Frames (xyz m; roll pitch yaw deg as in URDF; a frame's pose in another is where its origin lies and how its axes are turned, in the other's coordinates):
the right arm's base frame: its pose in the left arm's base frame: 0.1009 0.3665 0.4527 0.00 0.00 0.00
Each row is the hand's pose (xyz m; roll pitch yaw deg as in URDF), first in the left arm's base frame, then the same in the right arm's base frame.
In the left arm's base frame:
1: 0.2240 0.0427 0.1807 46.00 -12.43 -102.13
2: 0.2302 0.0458 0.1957 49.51 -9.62 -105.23
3: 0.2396 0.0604 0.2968 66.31 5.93 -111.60
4: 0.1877 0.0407 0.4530 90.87 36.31 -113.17
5: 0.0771 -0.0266 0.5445 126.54 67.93 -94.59
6: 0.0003 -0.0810 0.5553 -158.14 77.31 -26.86
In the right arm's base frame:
1: 0.1231 -0.3238 -0.2720 46.00 -12.43 -102.13
2: 0.1293 -0.3207 -0.2570 49.51 -9.62 -105.23
3: 0.1387 -0.3061 -0.1559 66.31 5.93 -111.60
4: 0.0868 -0.3258 0.0003 90.87 36.31 -113.17
5: -0.0238 -0.3931 0.0918 126.54 67.93 -94.59
6: -0.1006 -0.4475 0.1026 -158.14 77.31 -26.86

